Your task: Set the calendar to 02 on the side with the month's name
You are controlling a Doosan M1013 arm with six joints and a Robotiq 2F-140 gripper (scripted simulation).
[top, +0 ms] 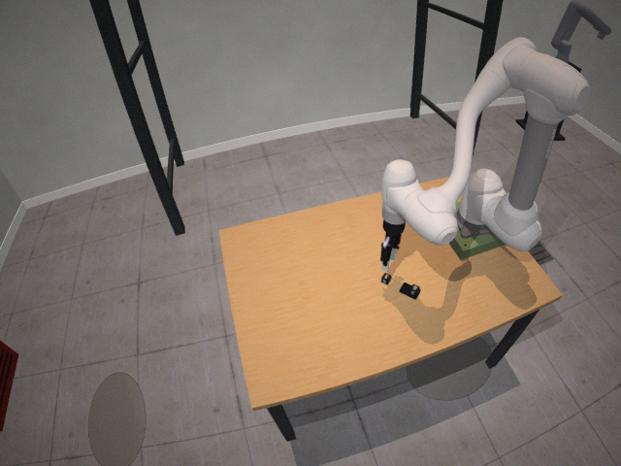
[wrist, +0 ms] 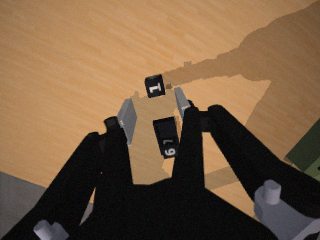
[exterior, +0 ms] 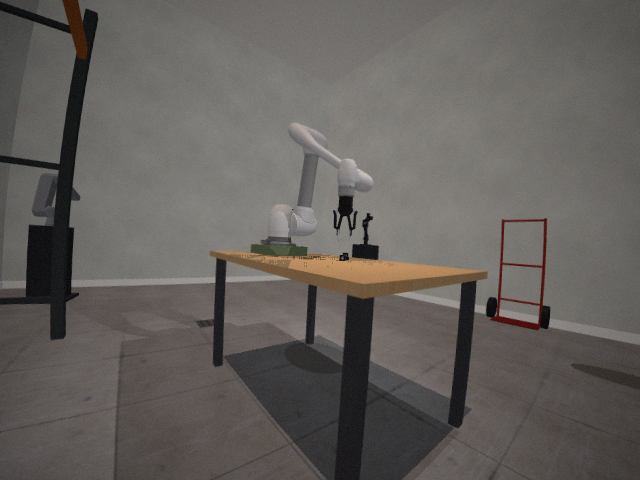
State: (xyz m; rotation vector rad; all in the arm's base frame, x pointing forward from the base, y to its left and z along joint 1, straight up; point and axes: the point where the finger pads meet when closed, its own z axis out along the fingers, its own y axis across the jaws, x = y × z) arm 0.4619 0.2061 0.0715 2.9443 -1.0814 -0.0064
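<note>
Now: the black number cube 12 cm below my hand.
</note>
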